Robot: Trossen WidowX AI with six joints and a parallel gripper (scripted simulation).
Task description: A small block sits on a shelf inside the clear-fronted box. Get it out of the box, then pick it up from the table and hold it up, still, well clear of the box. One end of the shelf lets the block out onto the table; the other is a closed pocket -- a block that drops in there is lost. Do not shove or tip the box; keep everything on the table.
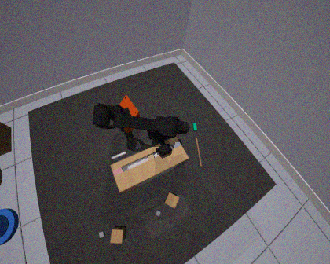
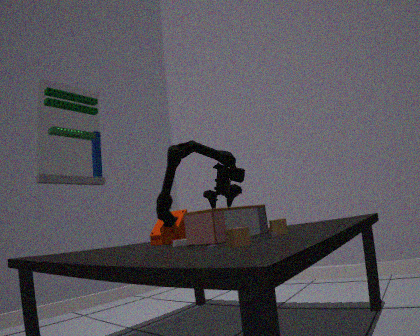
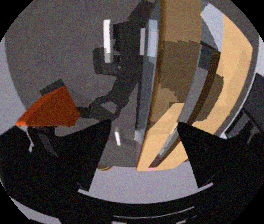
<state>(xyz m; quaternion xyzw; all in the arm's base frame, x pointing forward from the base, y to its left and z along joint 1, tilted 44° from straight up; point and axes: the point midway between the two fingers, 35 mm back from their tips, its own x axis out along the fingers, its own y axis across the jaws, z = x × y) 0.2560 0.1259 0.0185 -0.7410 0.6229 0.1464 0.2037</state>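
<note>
The small tan block is 5 cm ahead of my gripper tip, 4 cm to the right of it and 4 cm below it. The rest, counted from my gripper tip: tan box 4 cm ahead, 5 cm to the right, 7 cm below; then thin wooden stick 12 cm ahead, 27 cm to the left, 13 cm below.
</note>
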